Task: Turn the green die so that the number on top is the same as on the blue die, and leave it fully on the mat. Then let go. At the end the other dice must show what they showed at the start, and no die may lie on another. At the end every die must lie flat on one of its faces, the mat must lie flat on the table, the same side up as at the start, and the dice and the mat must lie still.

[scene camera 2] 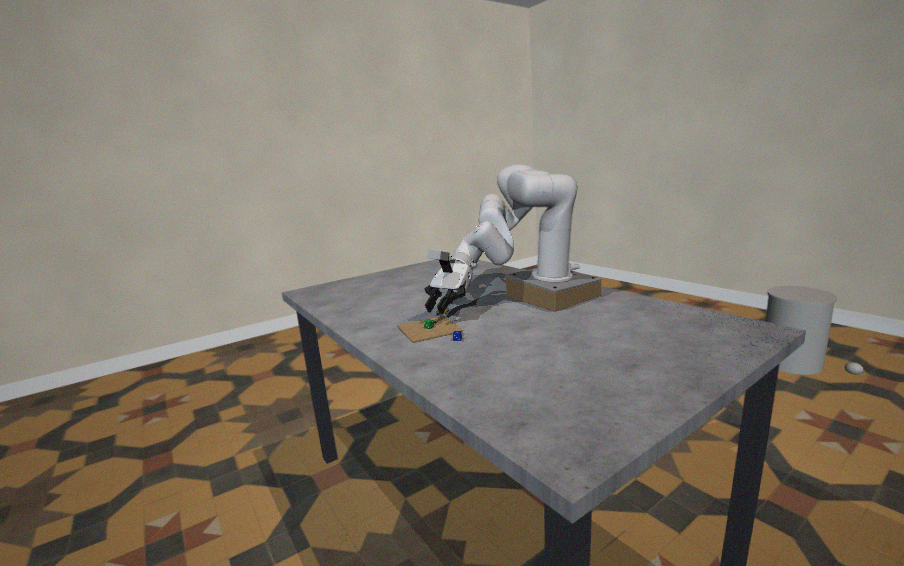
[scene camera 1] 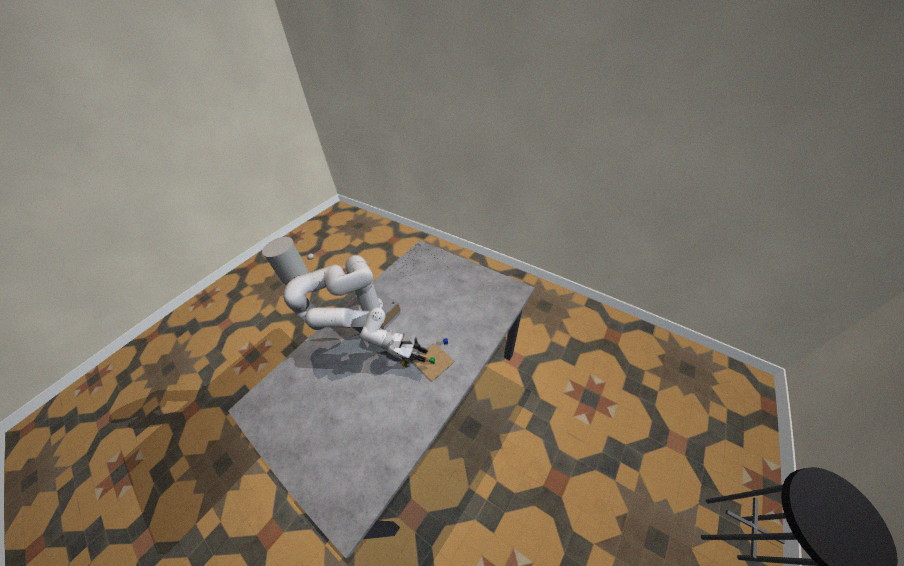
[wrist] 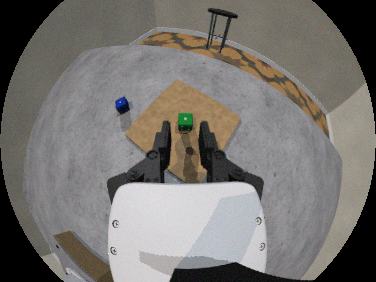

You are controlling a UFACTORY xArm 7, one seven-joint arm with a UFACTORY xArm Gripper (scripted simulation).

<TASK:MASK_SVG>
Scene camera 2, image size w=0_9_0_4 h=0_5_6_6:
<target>my gripper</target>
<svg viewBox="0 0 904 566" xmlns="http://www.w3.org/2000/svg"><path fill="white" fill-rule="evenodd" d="M428 250L427 258L439 260L442 268L434 276L430 285L424 289L430 296L425 303L425 307L428 312L431 312L436 305L436 300L442 297L437 308L440 314L443 314L449 304L466 295L465 293L471 282L473 272L470 266L463 260L457 258L449 260L450 253Z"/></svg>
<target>mat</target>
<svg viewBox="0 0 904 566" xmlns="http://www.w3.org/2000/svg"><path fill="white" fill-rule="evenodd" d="M463 332L461 328L444 316L429 318L434 322L434 327L431 329L424 328L424 321L427 319L397 325L412 343L451 335L454 331Z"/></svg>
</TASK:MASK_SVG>
